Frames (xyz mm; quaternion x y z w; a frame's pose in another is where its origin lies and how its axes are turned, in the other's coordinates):
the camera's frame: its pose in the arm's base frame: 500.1 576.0 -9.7 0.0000 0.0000 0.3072 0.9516
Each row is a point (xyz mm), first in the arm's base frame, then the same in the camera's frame.
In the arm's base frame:
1: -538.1 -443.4 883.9
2: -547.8 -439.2 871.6
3: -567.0 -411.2 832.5
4: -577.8 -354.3 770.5
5: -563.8 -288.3 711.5
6: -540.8 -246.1 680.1
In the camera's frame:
1: -1438.3 -219.9 893.6
2: -1443.7 -210.9 881.3
3: -1442.9 -176.9 842.2
4: -1418.4 -124.4 780.2
5: -1368.4 -79.1 721.2
6: -1325.1 -58.3 689.8

